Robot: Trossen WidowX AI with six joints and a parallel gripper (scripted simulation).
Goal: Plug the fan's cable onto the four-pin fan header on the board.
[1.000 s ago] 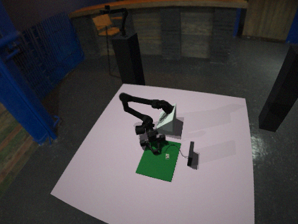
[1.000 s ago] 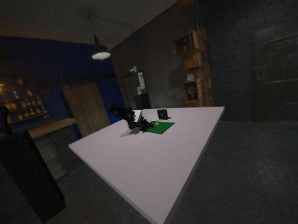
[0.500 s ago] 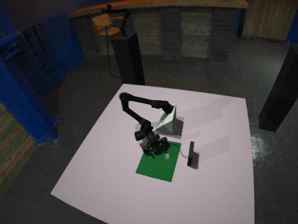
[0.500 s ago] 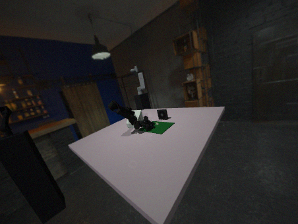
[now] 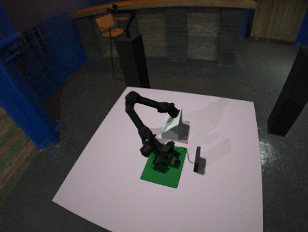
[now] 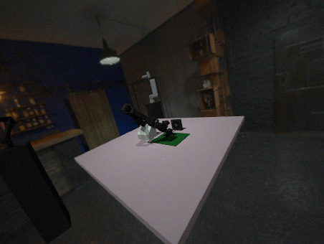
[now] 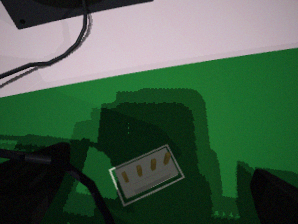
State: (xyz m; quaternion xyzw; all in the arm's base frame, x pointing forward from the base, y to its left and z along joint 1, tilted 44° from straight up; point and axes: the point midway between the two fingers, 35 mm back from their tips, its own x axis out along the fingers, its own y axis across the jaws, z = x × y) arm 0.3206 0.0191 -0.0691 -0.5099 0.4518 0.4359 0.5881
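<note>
The fan plug lies 50 mm to the right of my gripper tip and 10 mm behind it. Round my gripper tip: green board: 50 mm to the right, 40 mm below, 20 mm ahead; then white four-pin fan header: 30 mm below, 10 mm behind; then black fan: 140 mm to the left, 50 mm behind, 30 mm above.
</note>
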